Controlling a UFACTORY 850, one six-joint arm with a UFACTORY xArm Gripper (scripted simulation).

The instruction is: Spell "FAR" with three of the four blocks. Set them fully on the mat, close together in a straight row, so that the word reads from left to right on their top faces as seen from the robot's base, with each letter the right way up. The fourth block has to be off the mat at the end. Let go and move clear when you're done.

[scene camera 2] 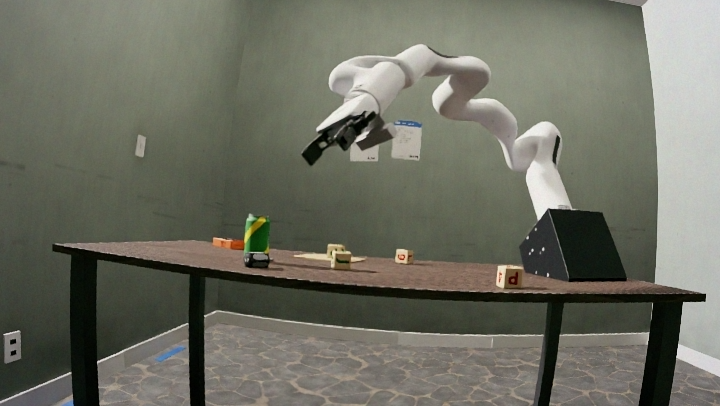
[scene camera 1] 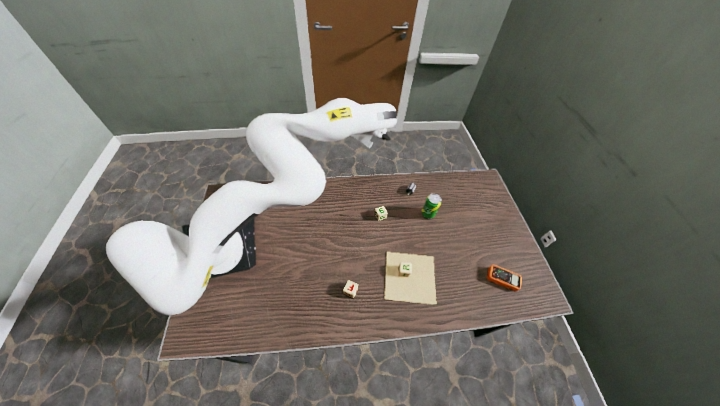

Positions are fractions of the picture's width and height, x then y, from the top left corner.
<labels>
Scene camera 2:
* my gripper: 0.45, 0.38
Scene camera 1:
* tan mat: 0.58, 0.71
</labels>
